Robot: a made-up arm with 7 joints. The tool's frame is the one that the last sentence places.
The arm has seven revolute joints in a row. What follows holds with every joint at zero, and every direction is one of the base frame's.
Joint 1 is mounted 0.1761 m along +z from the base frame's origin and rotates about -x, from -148.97 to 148.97 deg.
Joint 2 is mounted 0.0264 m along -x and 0.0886 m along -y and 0.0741 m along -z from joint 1 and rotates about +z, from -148.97 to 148.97 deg.
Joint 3 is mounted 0.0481 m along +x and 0.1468 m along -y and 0.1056 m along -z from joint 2 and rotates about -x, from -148.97 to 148.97 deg.
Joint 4 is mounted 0.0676 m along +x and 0.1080 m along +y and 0.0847 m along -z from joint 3 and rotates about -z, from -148.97 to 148.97 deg.
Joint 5 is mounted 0.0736 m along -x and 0.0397 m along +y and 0.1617 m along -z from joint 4 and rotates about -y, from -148.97 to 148.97 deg.
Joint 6 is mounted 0.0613 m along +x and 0.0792 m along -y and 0.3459 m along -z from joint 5 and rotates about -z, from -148.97 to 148.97 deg.
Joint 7 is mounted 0.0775 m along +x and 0.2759 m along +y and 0.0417 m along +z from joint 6 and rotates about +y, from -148.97 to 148.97 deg.
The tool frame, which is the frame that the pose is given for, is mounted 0.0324 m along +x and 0.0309 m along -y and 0.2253 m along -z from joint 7; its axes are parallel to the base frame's.
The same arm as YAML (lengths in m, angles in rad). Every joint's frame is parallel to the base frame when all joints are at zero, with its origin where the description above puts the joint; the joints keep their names.
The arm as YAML. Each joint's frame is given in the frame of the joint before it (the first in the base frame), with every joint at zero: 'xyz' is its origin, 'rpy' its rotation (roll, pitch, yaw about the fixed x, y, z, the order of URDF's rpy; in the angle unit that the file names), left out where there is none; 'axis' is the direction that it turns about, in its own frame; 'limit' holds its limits. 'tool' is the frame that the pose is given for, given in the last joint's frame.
units:
  length: m
  angle: rad
joints:
  - name: joint 1
    type: revolute
    origin:
      xyz: [0.0, 0.0, 0.1761]
    axis: "-x"
    limit:
      lower: -2.6
      upper: 2.6
  - name: joint 2
    type: revolute
    origin:
      xyz: [-0.0264, -0.0886, -0.0741]
    axis: "+z"
    limit:
      lower: -2.6
      upper: 2.6
  - name: joint 3
    type: revolute
    origin:
      xyz: [0.0481, -0.1468, -0.1056]
    axis: "-x"
    limit:
      lower: -2.6
      upper: 2.6
  - name: joint 4
    type: revolute
    origin:
      xyz: [0.0676, 0.108, -0.0847]
    axis: "-z"
    limit:
      lower: -2.6
      upper: 2.6
  - name: joint 5
    type: revolute
    origin:
      xyz: [-0.0736, 0.0397, -0.1617]
    axis: "-y"
    limit:
      lower: -2.6
      upper: 2.6
  - name: joint 6
    type: revolute
    origin:
      xyz: [0.0613, -0.0792, -0.3459]
    axis: "-z"
    limit:
      lower: -2.6
      upper: 2.6
  - name: joint 7
    type: revolute
    origin:
      xyz: [0.0775, 0.2759, 0.0417]
    axis: "+y"
    limit:
      lower: -2.6
      upper: 2.6
tool:
  origin:
    xyz: [0.0324, -0.0309, -0.2253]

